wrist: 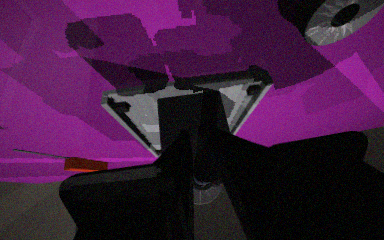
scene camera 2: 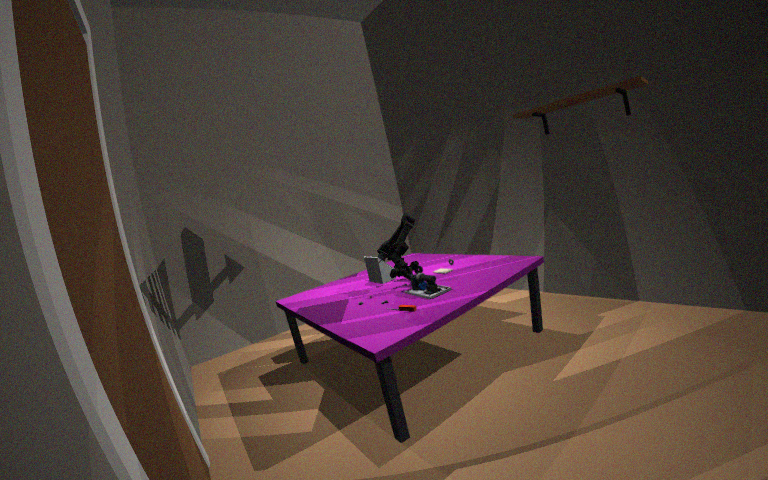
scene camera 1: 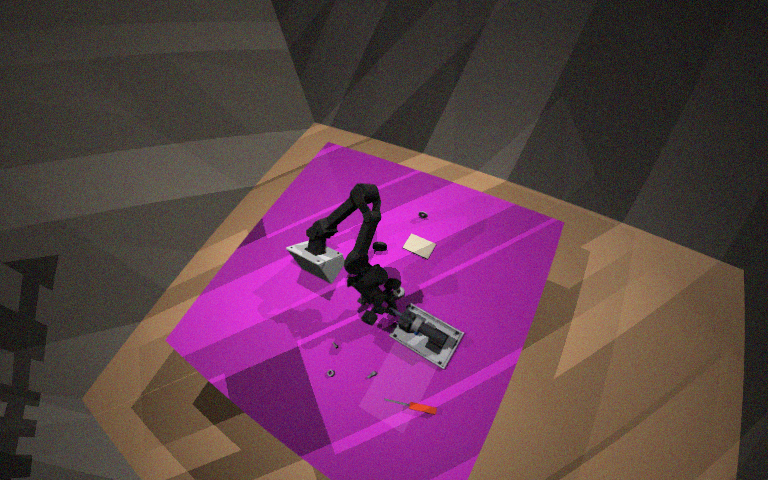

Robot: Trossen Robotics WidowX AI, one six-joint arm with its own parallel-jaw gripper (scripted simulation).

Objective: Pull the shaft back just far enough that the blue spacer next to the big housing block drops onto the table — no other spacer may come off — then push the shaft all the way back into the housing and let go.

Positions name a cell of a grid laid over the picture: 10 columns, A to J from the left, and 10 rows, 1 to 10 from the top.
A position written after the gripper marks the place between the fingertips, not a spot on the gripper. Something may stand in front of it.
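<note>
Gripper (scene camera 1: F7), also (wrist: F6). Dark housing block (scene camera 1: F8), also (wrist: E5).
</note>
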